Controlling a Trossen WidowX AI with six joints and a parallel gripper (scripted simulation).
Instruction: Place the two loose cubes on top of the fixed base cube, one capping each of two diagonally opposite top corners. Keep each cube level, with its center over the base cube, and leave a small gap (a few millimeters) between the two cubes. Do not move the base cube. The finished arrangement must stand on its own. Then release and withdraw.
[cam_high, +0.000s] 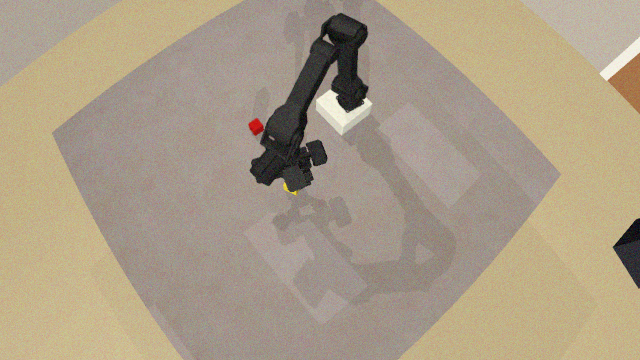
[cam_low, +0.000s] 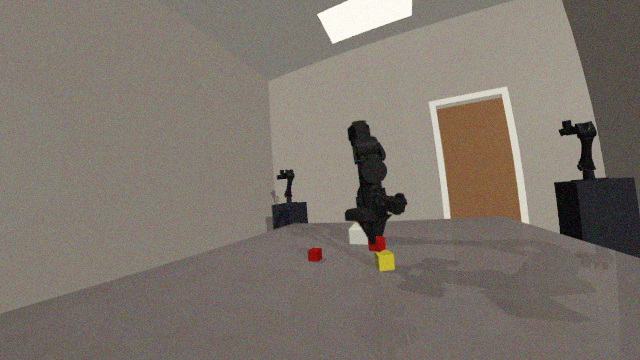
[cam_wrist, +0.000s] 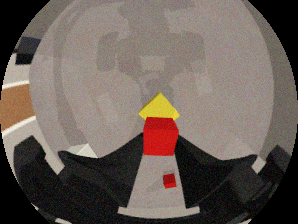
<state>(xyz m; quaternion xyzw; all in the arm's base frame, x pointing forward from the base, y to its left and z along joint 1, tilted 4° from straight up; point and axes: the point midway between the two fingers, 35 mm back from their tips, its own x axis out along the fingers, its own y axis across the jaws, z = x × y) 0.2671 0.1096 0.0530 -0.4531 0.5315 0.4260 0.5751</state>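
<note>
The yellow cube is 20 mm to the left of my gripper tip and 50 mm below it.
</note>
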